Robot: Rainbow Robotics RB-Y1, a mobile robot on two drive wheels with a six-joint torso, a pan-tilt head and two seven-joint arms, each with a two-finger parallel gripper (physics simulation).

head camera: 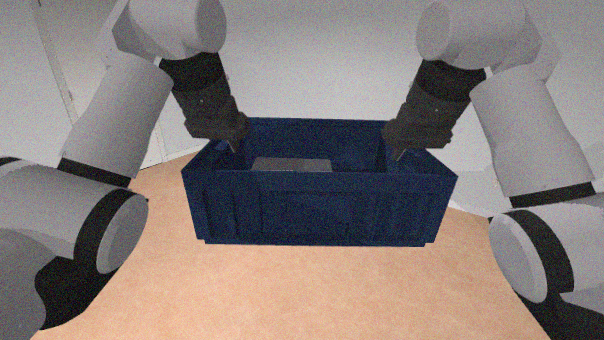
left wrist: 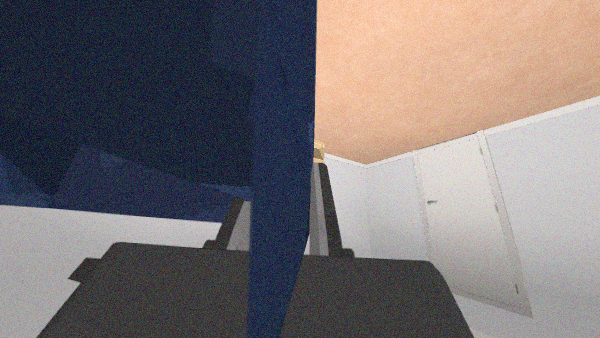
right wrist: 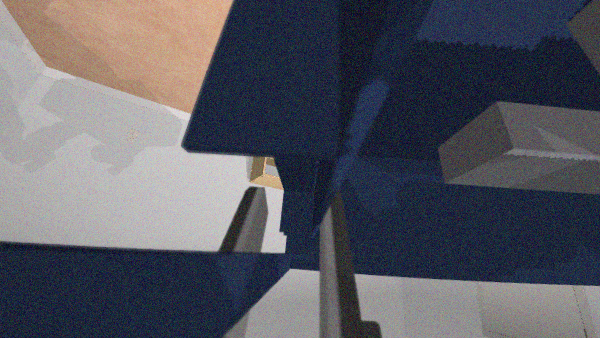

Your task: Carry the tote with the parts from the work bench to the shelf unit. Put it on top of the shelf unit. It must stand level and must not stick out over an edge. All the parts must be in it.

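Places are measured from the robot's base along level axes (x ahead, y down, z left), in centimetres.
Pixels of known places: left gripper, fingertip midpoint: (head camera: 228, 149); right gripper, fingertip midpoint: (head camera: 403, 157) (right wrist: 293, 201).
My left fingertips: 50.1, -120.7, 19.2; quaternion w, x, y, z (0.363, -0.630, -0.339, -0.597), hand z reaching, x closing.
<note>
Behind a point stands the place of what it marks, as x, y, z.
The dark blue tote (head camera: 320, 212) @(33.4, -117.0, -0.7) (left wrist: 282, 115) (right wrist: 265, 100) hangs over the floor in front of me and looks about level. My left gripper (head camera: 234, 147) @(50.1, -120.7, 19.2) (left wrist: 289, 170) @(50.1, -120.7, 19.2) is shut on the tote's wall at the picture's left end. My right gripper (head camera: 398, 153) @(50.0, -120.3, -18.1) (right wrist: 293, 201) @(50.0, -120.3, -18.1) is shut on the wall at the right end. A grey block-shaped part (head camera: 291, 164) @(54.3, -115.8, 5.9) (right wrist: 545, 150) @(50.9, -115.5, -1.4) lies in the tote, and a corner of another part (right wrist: 589, 37) @(45.1, -112.9, -5.2) shows in the right wrist view. The rest of the tote's inside is hidden. Small bits of the light wood shelf unit (left wrist: 319, 145) @(288.7, -8.0, 43.9) (right wrist: 270, 181) @(249.4, -61.1, -45.6) show past the tote.
Tan floor (head camera: 310, 290) @(111.2, -0.1, -1.2) lies beneath the tote. A pale wall (head camera: 320, 65) @(304.4, -132.4, -3.2) stands behind it. A white door (left wrist: 462, 215) @(265.8, -111.0, 237.7) is in the wall at the right of the left wrist view. In the head view the tote hides what is behind it; the work bench does not show there.
</note>
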